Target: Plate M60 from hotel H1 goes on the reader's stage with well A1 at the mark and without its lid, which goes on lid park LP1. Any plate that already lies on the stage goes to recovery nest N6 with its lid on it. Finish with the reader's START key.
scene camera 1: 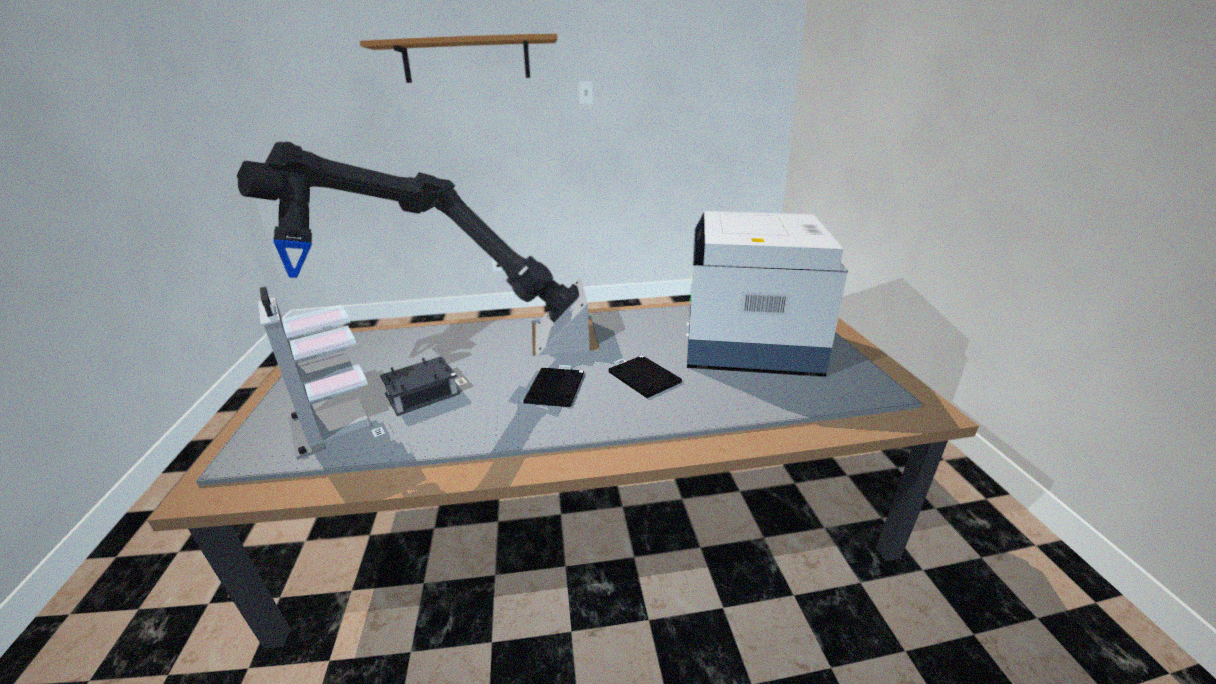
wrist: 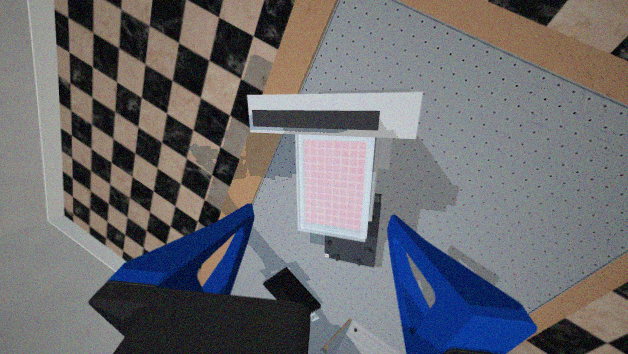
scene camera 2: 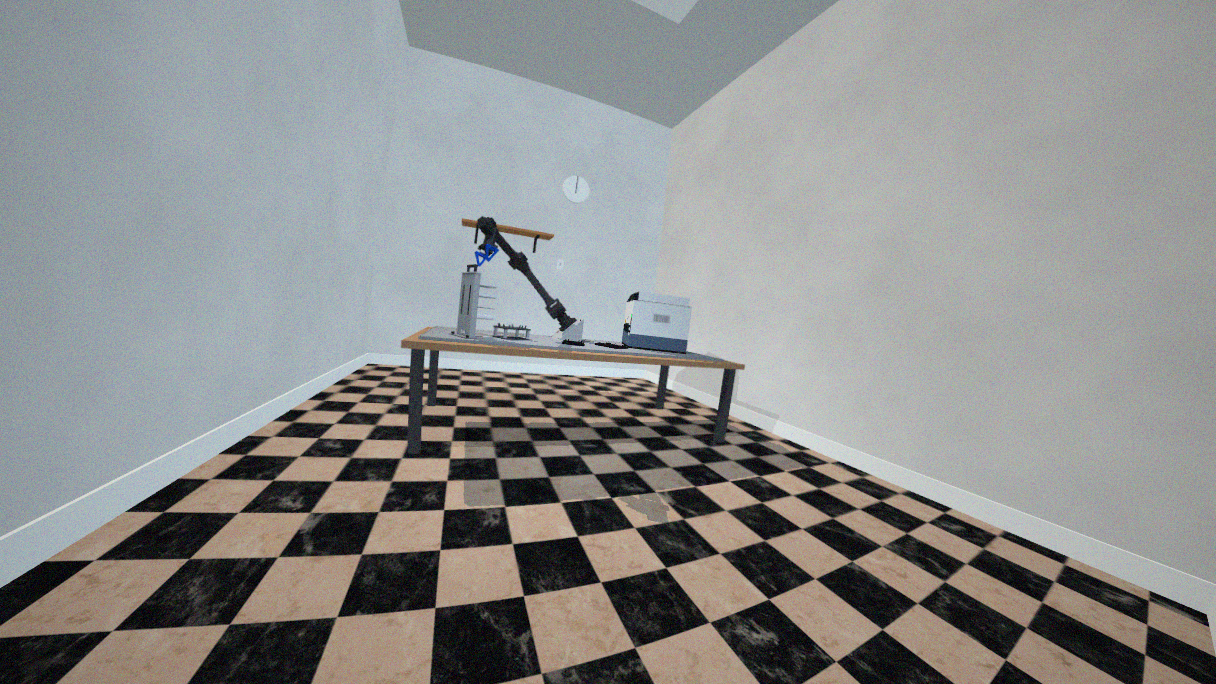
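Seen in the pictures: gripper, between the fingertips: (scene camera 1: 293, 276) (wrist: 319, 215) (scene camera 2: 483, 263); arm's base, origin of its link: (scene camera 1: 565, 304) (scene camera 2: 568, 325).
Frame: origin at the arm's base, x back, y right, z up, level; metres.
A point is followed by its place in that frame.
My gripper (scene camera 1: 293, 273) @(y 0.588, x -0.390, z 0.279 m) (scene camera 2: 486, 256) @(y 0.588, x -0.390, z 0.279 m) (wrist: 319, 215) @(y 0.588, x -0.390, z 0.279 m) is open and empty, high above the plate hotel (scene camera 1: 291, 374) @(y 0.605, x -0.492, z 0.099 m) (scene camera 2: 467, 306) @(y 0.641, x -0.454, z 0.058 m) (wrist: 400, 112) @(y 0.670, x -0.379, z 0.224 m) at the table's left end. The hotel holds three lidded pink plates one above another: a top plate (scene camera 1: 316, 319) @(y 0.560, x -0.406, z 0.183 m) (wrist: 335, 185) @(y 0.573, x -0.393, z 0.183 m), a middle plate (scene camera 1: 323, 342) @(y 0.557, x -0.413, z 0.130 m) and a lower plate (scene camera 1: 335, 383) @(y 0.560, x -0.413, z 0.023 m). Their labels are not legible. In the wrist view the top plate lies between and beyond the fingertips. The white-and-blue reader (scene camera 1: 765, 319) @(y -0.494, x -0.357, z 0.068 m) (scene camera 2: 656, 327) @(y -0.463, x -0.347, z 0.054 m) stands at the right; its stage and START key do not show. I cannot tell which fixture is LP1 or N6.
A dark raised stand (scene camera 1: 420, 378) @(y 0.390, x -0.331, z -0.031 m) (scene camera 2: 511, 328) @(y 0.412, x -0.380, z -0.033 m) (wrist: 352, 250) @(y 0.363, x -0.282, z -0.031 m) stands beside the hotel. Two flat black pads (scene camera 1: 554, 387) @(y 0.057, x -0.351, z -0.080 m) (scene camera 1: 645, 376) @(y -0.183, x -0.342, z -0.079 m) lie between it and the reader. A dark handle bar (wrist: 315, 120) @(y 0.640, x -0.427, z 0.261 m) tops the hotel. The arm's base (scene camera 1: 565, 327) @(y 0.011, x -0.139, z -0.014 m) is behind the pads. A shelf (scene camera 1: 459, 40) hangs on the wall.
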